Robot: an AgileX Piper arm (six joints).
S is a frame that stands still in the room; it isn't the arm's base.
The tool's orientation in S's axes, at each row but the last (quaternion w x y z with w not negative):
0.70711, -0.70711, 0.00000, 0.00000
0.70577, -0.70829, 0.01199, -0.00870
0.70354, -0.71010, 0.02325, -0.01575
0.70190, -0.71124, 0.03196, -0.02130
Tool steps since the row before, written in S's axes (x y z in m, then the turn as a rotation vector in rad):
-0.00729, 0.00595, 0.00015, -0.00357, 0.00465, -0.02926
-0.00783, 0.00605, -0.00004, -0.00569, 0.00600, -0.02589
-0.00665, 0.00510, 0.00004, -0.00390, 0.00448, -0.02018
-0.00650, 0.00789, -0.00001, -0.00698, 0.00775, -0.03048
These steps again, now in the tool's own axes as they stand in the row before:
-0.00729, -0.00015, 0.00595, -0.00357, 0.02926, 0.00465
-0.00800, 0.00006, 0.00582, -0.00574, 0.02590, 0.00592
-0.00692, -0.00001, 0.00473, -0.00393, 0.02018, 0.00445
-0.00708, 0.00001, 0.00738, -0.00710, 0.03048, 0.00762

